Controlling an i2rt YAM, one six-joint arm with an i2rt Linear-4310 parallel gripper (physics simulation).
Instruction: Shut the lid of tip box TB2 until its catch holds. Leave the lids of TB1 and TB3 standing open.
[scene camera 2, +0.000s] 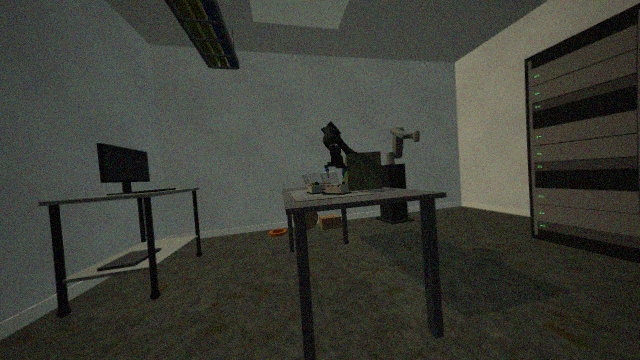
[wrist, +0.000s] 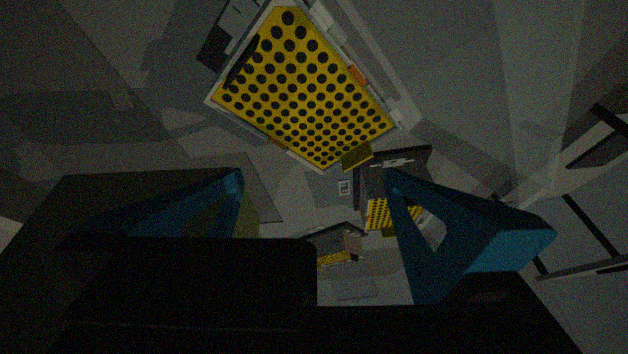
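Where they show: gripper, fingertip midpoint: (scene camera 2: 335, 177) (wrist: 313, 175); arm's base at its link origin: (scene camera 2: 357, 167).
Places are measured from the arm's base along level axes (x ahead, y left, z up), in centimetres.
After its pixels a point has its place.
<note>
Three tip boxes with yellow hole-patterned racks show in the wrist view. The nearest box (wrist: 305, 90) @(y 19.4, x 26.1, z -11.2 cm) is large at the top; a pale see-through panel stands along its right side. A smaller box (wrist: 377, 216) @(y -2.7, x 32.1, z -11.2 cm) with a raised lid (wrist: 395, 167) @(y 3.6, x 35.1, z -15.2 cm) is partly behind the right finger. Another box (wrist: 336, 259) @(y -26.1, x 23.5, z -11.1 cm) with a raised lid (wrist: 330, 240) @(y -19.8, x 23.0, z -14.0 cm) is below it. A small label (wrist: 344, 187) @(y -1.9, x 27.9, z -16.7 cm) lies beside them; its text is unclear, and I cannot tell which box is TB2. In the scene view, box bodies (scene camera 2: 336, 188) @(y 22.3, x 28.1, z -13.0 cm) carry raised clear lids. My gripper (scene camera 2: 336, 170) @(y 16.1, x 25.8, z -6.6 cm) (wrist: 313, 175) @(y 16.1, x 25.8, z -6.6 cm) is open and empty, above the boxes.
A dark green block (scene camera 2: 363, 170) @(y 9.2, x 0.7, z -2.9 cm) stands on the table (scene camera 2: 400, 194) @(y 49.3, x 3.2, z -17.2 cm) right beside the gripper. A second arm (scene camera 2: 397, 146) stands on a black pedestal (scene camera 2: 395, 200) behind. A desk (scene camera 2: 80, 200) with a monitor (scene camera 2: 123, 163) is at the left, a server rack (scene camera 2: 580, 145) at the right.
</note>
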